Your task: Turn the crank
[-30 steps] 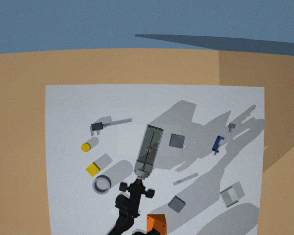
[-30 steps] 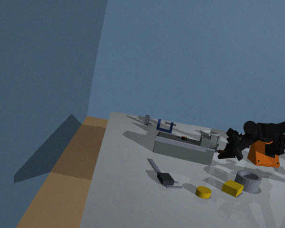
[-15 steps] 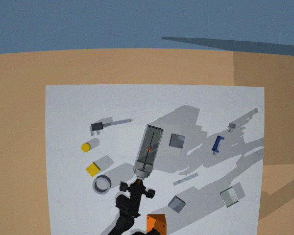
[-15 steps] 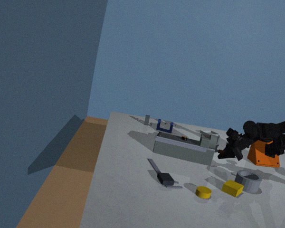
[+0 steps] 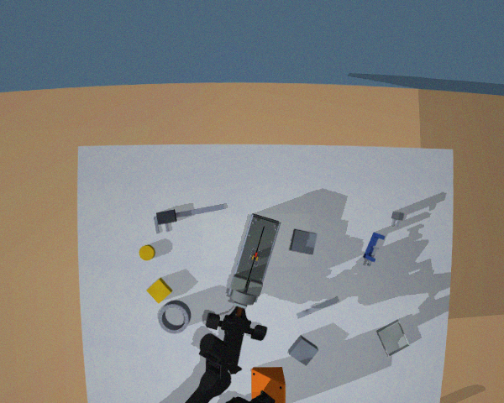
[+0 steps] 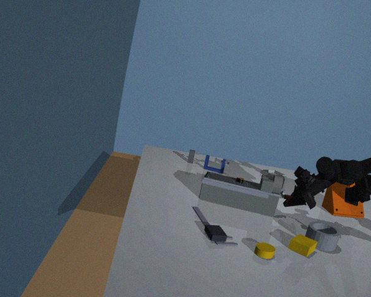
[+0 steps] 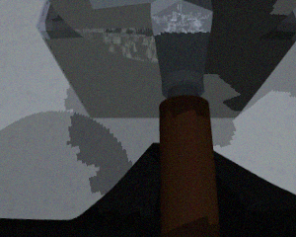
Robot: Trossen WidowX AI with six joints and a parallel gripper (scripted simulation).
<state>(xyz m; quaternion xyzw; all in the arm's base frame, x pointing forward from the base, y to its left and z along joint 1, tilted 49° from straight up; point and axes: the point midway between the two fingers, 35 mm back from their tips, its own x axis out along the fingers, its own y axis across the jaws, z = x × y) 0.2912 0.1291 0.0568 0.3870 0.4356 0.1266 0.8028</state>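
Right now my gripper tip is 17 cm short of the red pointer, 5 cm below it and 3 cm to the left of it. Also, from my gripper tip: flat grey bar 26 cm to the right, 3 cm below, 1 cm ahead; brown crank handle 3 cm above, 2 cm behind; yellow block 27 cm to the left, 2 cm below.
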